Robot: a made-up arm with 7 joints. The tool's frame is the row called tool.
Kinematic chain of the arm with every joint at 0, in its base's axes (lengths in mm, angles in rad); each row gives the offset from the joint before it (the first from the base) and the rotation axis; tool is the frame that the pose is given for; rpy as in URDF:
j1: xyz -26 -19.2 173.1 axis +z
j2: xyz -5.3 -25.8 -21.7 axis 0 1 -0.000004
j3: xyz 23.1 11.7 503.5 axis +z
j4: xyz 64.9 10.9 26.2 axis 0 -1 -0.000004
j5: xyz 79.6 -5.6 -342.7 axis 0 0.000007 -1
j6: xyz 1.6 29.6 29.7 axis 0 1 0.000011
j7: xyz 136.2 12.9 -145.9 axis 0 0.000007 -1
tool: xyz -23.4 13 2.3 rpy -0.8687 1.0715 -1.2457
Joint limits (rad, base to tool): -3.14..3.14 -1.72..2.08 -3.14..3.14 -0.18..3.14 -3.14..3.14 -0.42..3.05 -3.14..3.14
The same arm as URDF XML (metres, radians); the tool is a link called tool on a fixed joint. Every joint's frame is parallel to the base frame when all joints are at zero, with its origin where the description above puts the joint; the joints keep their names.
<robot name="arm">
  <joint name="j1" type="revolute">
    <parent link="base_link"/>
    <child link="link1"/>
    <origin xyz="-0.026 -0.0192 0.1731" rpy="0 0 0"/>
    <axis xyz="0 0 1"/>
    <limit lower="-3.14" upper="3.14"/>
  </joint>
  <joint name="j2" type="revolute">
    <parent link="link1"/>
    <child link="link2"/>
    <origin xyz="-0.0053 -0.0258 -0.0217" rpy="0 0 0"/>
    <axis xyz="0 1 0"/>
    <limit lower="-1.72" upper="2.08"/>
  </joint>
  <joint name="j3" type="revolute">
    <parent link="link2"/>
    <child link="link3"/>
    <origin xyz="0.0231 0.0117 0.5035" rpy="0 0 0"/>
    <axis xyz="0 0 1"/>
    <limit lower="-3.14" upper="3.14"/>
  </joint>
  <joint name="j4" type="revolute">
    <parent link="link3"/>
    <child link="link4"/>
    <origin xyz="0.0649 0.0109 0.0262" rpy="0 0 0"/>
    <axis xyz="0 -1 0"/>
    <limit lower="-0.18" upper="3.14"/>
  </joint>
  <joint name="j5" type="revolute">
    <parent link="link4"/>
    <child link="link5"/>
    <origin xyz="0.0796 -0.0056 -0.3427" rpy="0 0 0"/>
    <axis xyz="0 0 -1"/>
    <limit lower="-3.14" upper="3.14"/>
  </joint>
  <joint name="j6" type="revolute">
    <parent link="link5"/>
    <child link="link6"/>
    <origin xyz="0.0016 0.0296 0.0297" rpy="0 0 0"/>
    <axis xyz="0 1 0"/>
    <limit lower="-0.42" upper="3.05"/>
  </joint>
  <joint name="j7" type="revolute">
    <parent link="link6"/>
    <child link="link7"/>
    <origin xyz="0.1362 0.0129 -0.1459" rpy="0 0 0"/>
    <axis xyz="0 0 -1"/>
    <limit lower="-3.14" upper="3.14"/>
  </joint>
  <joint name="tool_fixed" type="fixed">
    <parent link="link7"/>
    <child link="tool"/>
    <origin xyz="-0.0234 0.013 0.0023" rpy="-0.8687 1.0715 -1.2457"/>
  </joint>
  <link name="base_link"/>
  <link name="link1"/>
  <link name="link2"/>
  <link name="link3"/>
  <link name="link4"/>
  <link name="link5"/>
  <link name="link6"/>
  <link name="link7"/>
  <link name="tool"/>
</robot>

